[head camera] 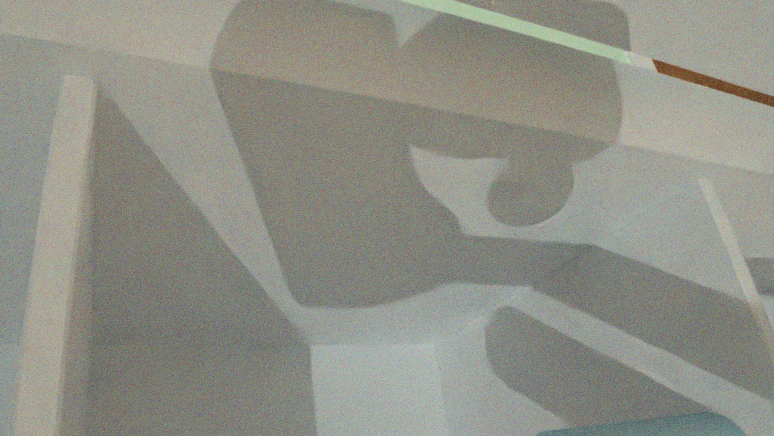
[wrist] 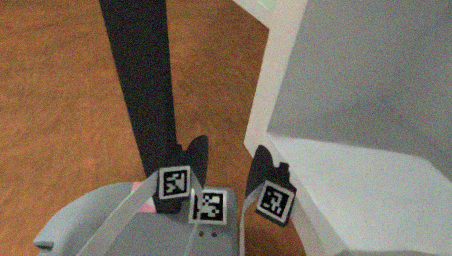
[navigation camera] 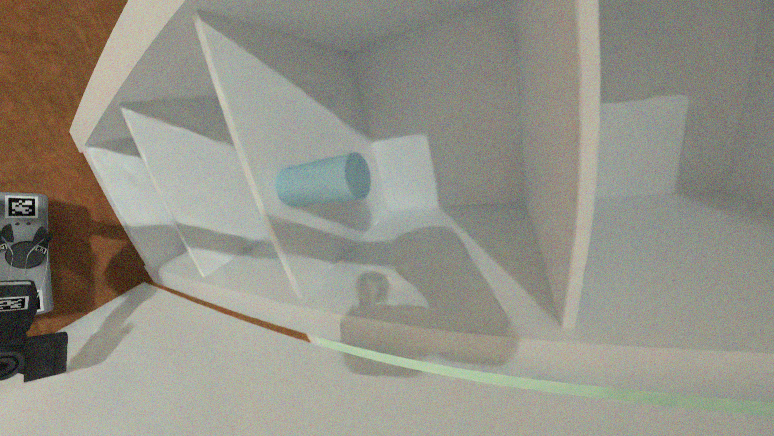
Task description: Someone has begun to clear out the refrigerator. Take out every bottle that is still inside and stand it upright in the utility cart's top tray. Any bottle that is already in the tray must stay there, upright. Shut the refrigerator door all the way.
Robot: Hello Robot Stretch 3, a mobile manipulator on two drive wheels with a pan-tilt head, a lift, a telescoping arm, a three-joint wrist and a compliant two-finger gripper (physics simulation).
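The refrigerator (head camera: 379, 324) (navigation camera: 444, 135) (wrist: 280, 65) is open. Its door (head camera: 704, 27) (navigation camera: 216, 373) is swung out, with a thin gap beside the cabinet wall. A blue-teal bottle (navigation camera: 319, 179) stands upright on a middle shelf; the camera is rolled, so it appears sideways. Part of the bottle (head camera: 644, 426) shows at the head view's bottom edge. My gripper (navigation camera: 24, 236) (wrist: 229, 157) is open, with its fingers apart and empty. It is outside the refrigerator, above my base, with the cabinet edge close to its right finger in the wrist view. The utility cart and its tray do not show.
Shelf edges (head camera: 56, 259) (navigation camera: 582, 162) divide the refrigerator. Shadows fall across its inside. My base (navigation camera: 35, 213) (wrist: 125, 225) and black mast (wrist: 140, 75) stand on the brown floor (navigation camera: 43, 81) (wrist: 60, 100) beside the refrigerator. Green wall shows through the door gap.
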